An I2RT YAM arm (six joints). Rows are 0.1 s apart.
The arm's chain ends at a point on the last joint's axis. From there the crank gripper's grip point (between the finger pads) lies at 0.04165 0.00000 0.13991 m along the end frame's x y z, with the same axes.
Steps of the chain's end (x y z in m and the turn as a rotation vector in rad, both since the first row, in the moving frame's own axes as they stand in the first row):
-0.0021 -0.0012 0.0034 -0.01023 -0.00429 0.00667
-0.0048 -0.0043 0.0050 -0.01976 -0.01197 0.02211
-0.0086 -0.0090 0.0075 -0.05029 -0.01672 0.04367
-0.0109 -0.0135 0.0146 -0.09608 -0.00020 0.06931
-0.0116 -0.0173 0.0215 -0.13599 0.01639 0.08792
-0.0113 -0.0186 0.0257 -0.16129 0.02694 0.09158
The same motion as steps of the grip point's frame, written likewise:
-0.0027 0.0005 0.0036 -0.01023 -0.00429 0.00667
-0.0065 -0.0006 0.0055 -0.01976 -0.01197 0.02211
-0.0111 -0.0002 0.0080 -0.05029 -0.01672 0.04367
-0.0115 0.0028 0.0138 -0.09608 -0.00020 0.06931
-0.0103 0.0053 0.0193 -0.13599 0.01639 0.08792
-0.0088 0.0077 0.0224 -0.16129 0.02694 0.09158

